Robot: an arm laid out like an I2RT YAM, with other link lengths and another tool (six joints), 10 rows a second.
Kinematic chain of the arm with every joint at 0, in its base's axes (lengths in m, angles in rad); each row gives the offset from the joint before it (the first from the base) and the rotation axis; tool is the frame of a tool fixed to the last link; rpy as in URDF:
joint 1: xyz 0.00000 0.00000 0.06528 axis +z
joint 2: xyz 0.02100 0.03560 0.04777 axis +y
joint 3: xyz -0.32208 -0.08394 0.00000 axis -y
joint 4: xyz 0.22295 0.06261 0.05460 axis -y
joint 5: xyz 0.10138 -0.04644 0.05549 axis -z
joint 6: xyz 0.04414 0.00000 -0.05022 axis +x
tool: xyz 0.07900 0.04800 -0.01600 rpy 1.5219 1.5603 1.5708
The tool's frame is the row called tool.
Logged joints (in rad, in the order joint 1, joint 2, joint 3, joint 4, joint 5, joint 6), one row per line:
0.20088, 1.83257, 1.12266, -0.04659, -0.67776, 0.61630
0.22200, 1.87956, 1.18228, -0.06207, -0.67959, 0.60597
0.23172, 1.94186, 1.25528, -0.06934, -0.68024, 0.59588
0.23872, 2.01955, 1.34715, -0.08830, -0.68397, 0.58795
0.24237, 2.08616, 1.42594, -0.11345, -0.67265, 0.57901
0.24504, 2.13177, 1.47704, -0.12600, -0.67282, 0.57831
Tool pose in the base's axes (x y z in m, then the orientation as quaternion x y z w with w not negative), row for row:
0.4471, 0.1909, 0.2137, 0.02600, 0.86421, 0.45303, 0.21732
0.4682, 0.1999, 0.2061, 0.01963, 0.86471, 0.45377, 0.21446
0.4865, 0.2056, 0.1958, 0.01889, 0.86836, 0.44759, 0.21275
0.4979, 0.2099, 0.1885, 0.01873, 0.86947, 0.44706, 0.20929
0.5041, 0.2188, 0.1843, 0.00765, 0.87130, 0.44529, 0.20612
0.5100, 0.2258, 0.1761, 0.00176, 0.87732, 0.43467, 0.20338
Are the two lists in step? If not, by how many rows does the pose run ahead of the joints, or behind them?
The pose runs 2 rows ahead of the joints: the pose in row i belongs to the joints in row i + 2.
